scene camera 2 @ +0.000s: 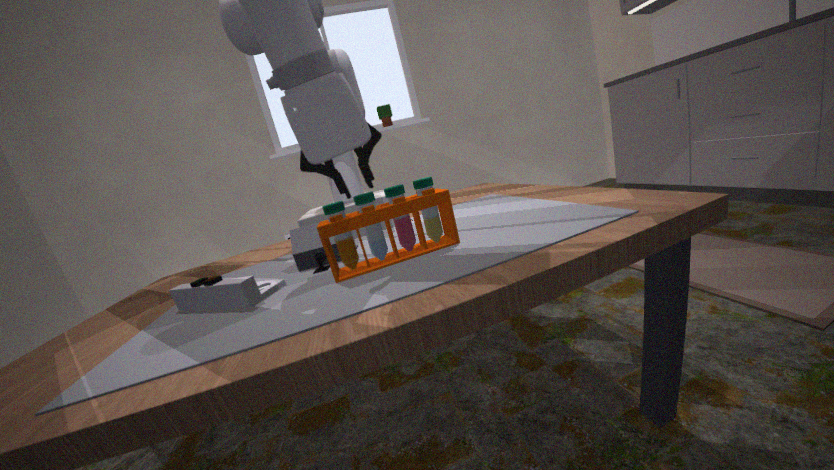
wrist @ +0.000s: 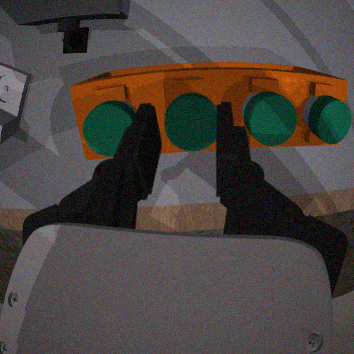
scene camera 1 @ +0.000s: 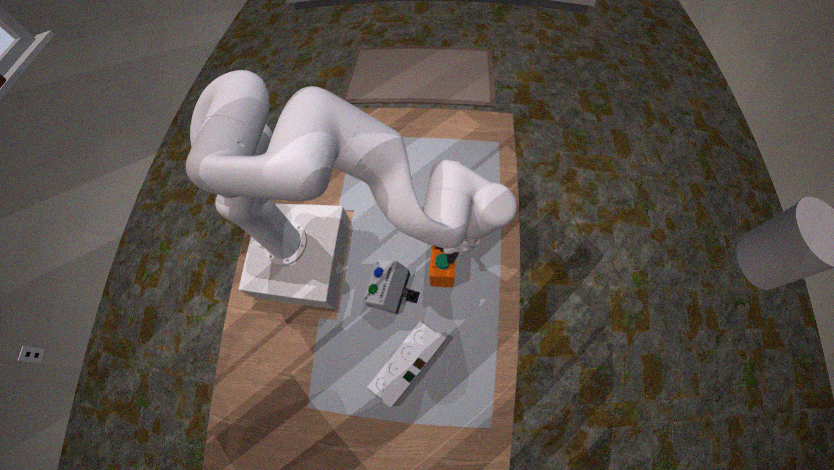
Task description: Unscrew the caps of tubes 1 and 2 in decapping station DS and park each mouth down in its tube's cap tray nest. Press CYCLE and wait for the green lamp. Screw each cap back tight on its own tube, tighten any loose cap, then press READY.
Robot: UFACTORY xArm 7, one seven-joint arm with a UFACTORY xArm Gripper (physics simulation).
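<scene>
The orange rack holds tubes upright, each with a green cap on. In scene camera 2 the liquids are amber, pale blue, pink and yellow. Tube numbers are not readable. My gripper is partly open and empty, pointing down over the rack. The pale blue tube's cap shows between its fingertips, not gripped; the height gap is hard to tell. The white cap tray has round nests with no caps in them.
A grey control box with a blue button and a green button stands between arm base and rack. A black block juts from it. Two dark squares on the tray look unlit.
</scene>
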